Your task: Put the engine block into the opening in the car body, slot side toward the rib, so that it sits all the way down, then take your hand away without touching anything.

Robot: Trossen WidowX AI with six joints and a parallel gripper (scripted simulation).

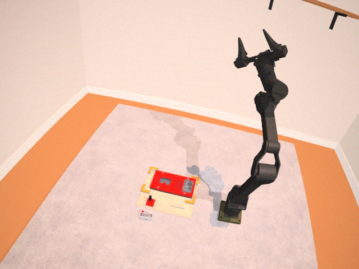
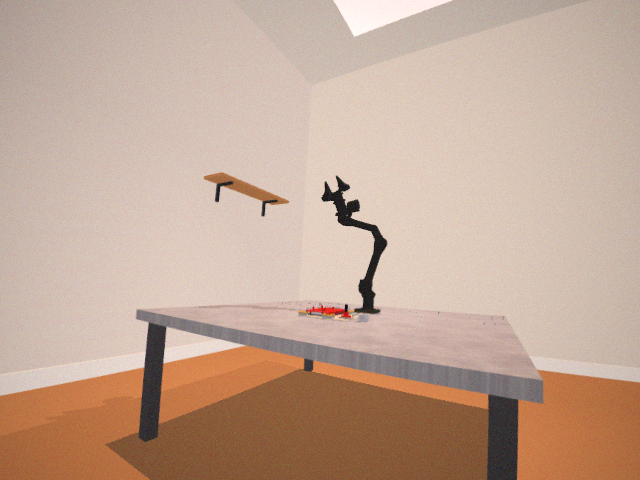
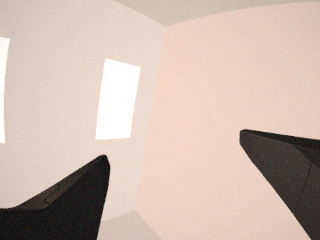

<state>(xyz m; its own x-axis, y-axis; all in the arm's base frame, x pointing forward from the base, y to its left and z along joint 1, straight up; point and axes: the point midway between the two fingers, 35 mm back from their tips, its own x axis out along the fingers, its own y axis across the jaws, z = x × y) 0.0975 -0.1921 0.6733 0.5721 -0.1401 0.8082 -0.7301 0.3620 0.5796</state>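
My gripper tip is now 710 mm above the engine block, 300 mm to the right of it and 250 mm short of it.
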